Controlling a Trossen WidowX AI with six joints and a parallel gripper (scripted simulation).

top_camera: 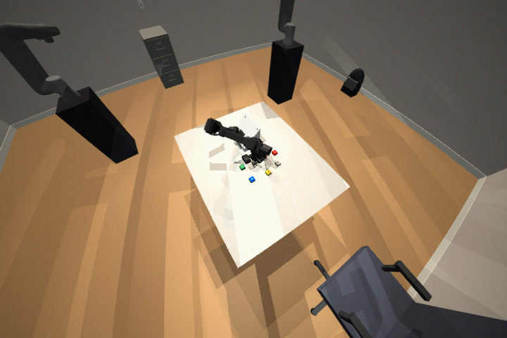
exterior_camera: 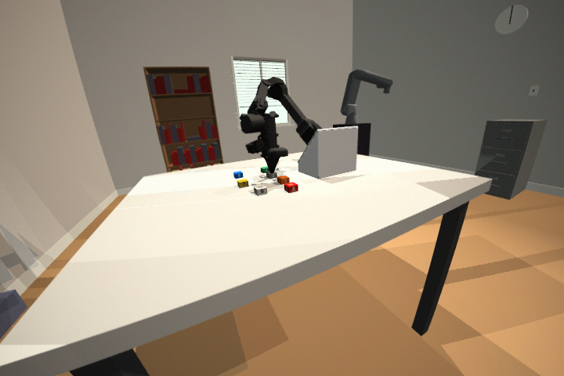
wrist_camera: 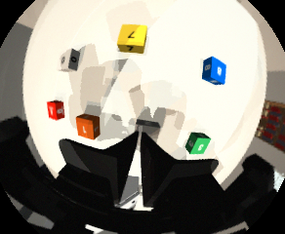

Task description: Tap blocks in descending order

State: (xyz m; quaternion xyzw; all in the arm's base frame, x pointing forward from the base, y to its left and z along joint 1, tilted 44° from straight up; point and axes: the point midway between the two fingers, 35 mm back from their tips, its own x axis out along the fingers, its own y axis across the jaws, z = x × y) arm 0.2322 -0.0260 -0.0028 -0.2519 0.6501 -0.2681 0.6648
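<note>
Right now the grey block is 1 cm to the right of my gripper tip and 1 cm below it. From my gripper tip the other things lie so: orange block (8 cm to the left, 1 cm below, 1 cm behind); yellow block (12 cm ahead, 3 cm to the left, 1 cm below); green block (10 cm to the right, 1 cm below, 1 cm behind).
</note>
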